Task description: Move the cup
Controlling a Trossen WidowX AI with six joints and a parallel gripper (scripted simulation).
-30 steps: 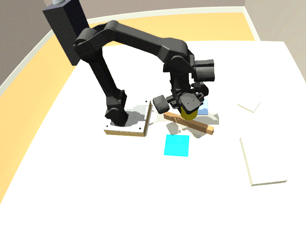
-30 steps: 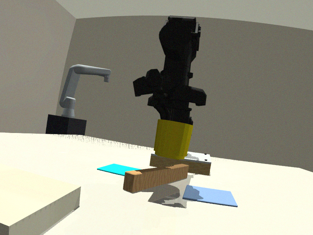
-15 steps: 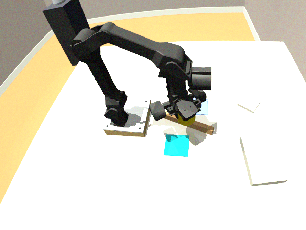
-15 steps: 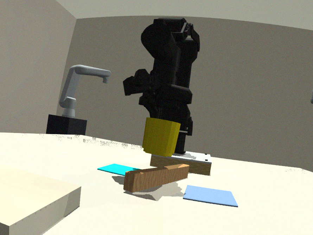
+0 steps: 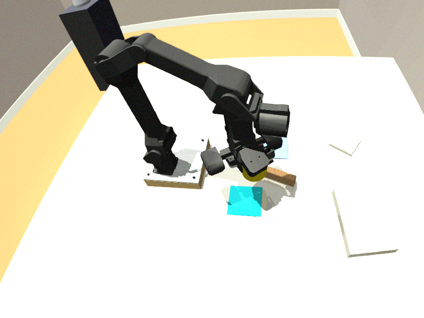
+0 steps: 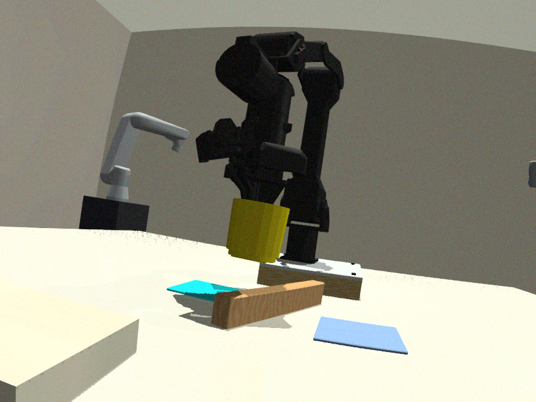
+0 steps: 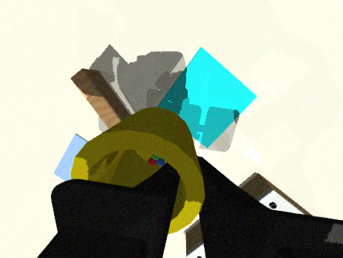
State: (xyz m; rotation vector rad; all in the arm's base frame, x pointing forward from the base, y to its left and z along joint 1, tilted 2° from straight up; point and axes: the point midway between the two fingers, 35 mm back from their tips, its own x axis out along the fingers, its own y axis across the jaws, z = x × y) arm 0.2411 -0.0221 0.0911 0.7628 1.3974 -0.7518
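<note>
Right now the teal pad is 10 cm below my gripper tip and 4 cm to the right of it. The rest, counted from my gripper tip: light blue pad (16 cm to the left, 10 cm below, 6 cm ahead); then yellow cup (2 cm to the left, 2 cm ahead); then wooden bar (8 cm below, 6 cm to the left, 3 cm ahead).
</note>
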